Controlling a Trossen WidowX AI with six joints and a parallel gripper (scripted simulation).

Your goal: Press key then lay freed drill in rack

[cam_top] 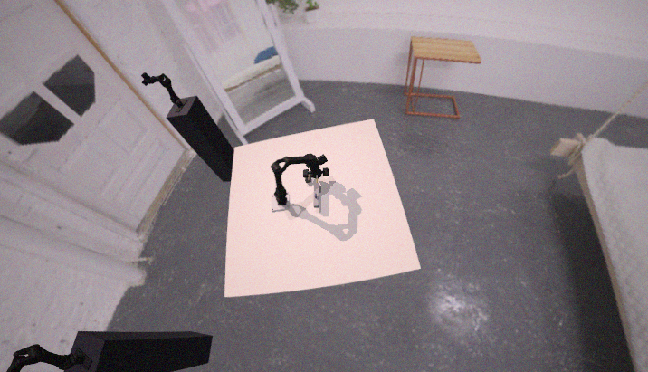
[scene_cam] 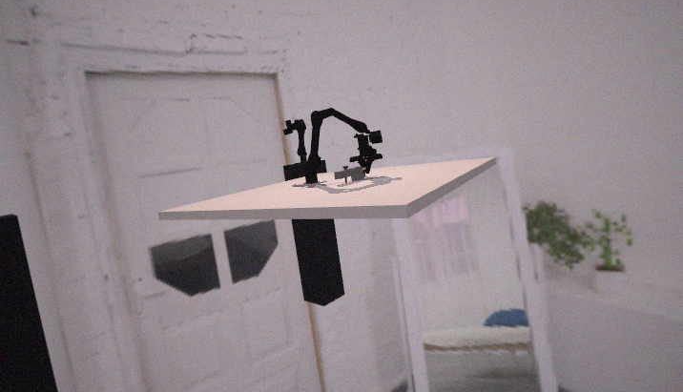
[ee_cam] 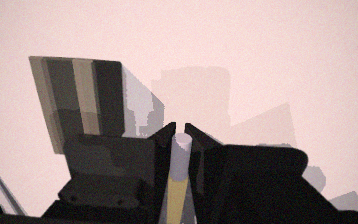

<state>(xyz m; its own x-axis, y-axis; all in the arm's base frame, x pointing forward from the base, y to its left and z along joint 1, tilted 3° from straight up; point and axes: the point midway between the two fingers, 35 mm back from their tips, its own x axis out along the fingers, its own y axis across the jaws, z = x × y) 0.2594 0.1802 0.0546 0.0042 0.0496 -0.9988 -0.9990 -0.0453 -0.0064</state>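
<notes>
Now: the drill 50 mm to the right of my gripper tip and 30 mm above it. From my gripper tip the other things lie so: blue key 10 mm ahead, 180 mm to the right, 30 mm above; grey stepped rack 80 mm behind, 10 mm to the left.
</notes>
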